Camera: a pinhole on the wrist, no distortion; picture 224 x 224 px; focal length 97.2 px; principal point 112.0 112.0 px. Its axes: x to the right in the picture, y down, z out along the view. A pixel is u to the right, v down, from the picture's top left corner.
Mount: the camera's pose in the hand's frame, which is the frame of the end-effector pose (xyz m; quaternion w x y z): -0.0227 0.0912 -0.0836 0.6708 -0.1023 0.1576 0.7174
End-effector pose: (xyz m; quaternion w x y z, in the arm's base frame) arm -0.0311 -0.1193 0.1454 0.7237 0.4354 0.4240 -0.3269
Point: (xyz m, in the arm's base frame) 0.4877 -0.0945 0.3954
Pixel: 180 109
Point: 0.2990 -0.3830 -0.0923
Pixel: 68 14
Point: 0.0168 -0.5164 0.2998
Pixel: 35 138
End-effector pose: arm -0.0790 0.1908 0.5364 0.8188 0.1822 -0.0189 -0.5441
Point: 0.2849 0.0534 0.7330
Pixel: 152 33
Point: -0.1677 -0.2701 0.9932
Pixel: 38 68
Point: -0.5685 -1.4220 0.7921
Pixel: outside the picture
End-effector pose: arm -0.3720 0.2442 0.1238 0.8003 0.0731 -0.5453 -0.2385
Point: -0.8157 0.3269 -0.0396
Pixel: 7 216
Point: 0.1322 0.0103 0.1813
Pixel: behind the camera
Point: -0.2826 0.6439 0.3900
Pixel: 207 82
